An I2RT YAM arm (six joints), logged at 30 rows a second.
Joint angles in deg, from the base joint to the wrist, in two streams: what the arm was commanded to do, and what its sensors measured. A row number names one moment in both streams.
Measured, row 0:
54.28, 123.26, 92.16, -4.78, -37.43, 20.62
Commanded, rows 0 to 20:
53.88, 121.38, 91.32, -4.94, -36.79, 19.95
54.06, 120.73, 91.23, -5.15, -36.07, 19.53
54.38, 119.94, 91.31, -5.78, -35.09, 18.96
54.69, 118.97, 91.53, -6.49, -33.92, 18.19
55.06, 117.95, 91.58, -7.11, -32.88, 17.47
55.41, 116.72, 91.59, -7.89, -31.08, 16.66
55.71, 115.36, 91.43, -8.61, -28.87, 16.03
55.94, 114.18, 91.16, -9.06, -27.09, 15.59
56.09, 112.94, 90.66, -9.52, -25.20, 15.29
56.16, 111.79, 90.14, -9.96, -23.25, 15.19
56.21, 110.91, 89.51, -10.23, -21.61, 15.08
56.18, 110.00, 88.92, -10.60, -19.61, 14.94
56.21, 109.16, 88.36, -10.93, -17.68, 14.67
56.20, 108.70, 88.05, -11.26, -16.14, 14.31
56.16, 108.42, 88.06, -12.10, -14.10, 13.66
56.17, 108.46, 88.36, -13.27, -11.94, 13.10
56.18, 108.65, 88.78, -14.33, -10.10, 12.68
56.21, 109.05, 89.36, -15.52, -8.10, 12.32
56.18, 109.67, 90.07, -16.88, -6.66, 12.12
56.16, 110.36, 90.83, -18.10, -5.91, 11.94
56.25, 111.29, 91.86, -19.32, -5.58, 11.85
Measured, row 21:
55.88, 109.38, 89.76, -15.51, -11.92, 13.28
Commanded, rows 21 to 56:
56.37, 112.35, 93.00, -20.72, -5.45, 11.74
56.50, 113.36, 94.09, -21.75, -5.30, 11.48
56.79, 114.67, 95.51, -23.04, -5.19, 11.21
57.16, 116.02, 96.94, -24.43, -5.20, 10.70
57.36, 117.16, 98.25, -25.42, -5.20, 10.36
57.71, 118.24, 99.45, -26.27, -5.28, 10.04
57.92, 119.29, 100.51, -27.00, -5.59, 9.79
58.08, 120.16, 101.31, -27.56, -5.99, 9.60
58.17, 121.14, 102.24, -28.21, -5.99, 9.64
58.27, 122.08, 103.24, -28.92, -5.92, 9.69
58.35, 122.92, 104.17, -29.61, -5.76, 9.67
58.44, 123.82, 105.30, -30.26, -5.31, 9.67
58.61, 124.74, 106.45, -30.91, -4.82, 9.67
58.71, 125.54, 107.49, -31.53, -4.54, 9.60
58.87, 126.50, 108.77, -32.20, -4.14, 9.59
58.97, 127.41, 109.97, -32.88, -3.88, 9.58
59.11, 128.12, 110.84, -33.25, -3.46, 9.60
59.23, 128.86, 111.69, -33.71, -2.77, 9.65
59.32, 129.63, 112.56, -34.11, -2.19, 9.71
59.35, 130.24, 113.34, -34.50, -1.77, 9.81
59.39, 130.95, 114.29, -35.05, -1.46, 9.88
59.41, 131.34, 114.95, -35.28, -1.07, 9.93
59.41, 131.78, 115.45, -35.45, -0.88, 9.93
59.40, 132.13, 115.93, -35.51, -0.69, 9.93
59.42, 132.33, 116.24, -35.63, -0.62, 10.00
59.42, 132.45, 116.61, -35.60, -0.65, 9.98
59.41, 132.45, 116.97, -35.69, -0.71, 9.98
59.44, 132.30, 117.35, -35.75, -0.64, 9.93
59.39, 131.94, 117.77, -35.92, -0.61, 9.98
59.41, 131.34, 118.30, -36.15, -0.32, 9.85
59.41, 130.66, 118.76, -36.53, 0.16, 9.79
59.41, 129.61, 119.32, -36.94, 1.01, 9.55
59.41, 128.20, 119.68, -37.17, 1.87, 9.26
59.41, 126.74, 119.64, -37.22, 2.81, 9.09
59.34, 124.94, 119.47, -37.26, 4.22, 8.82
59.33, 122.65, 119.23, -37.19, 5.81, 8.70
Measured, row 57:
59.07, 130.74, 117.16, -39.11, 1.54, 9.56
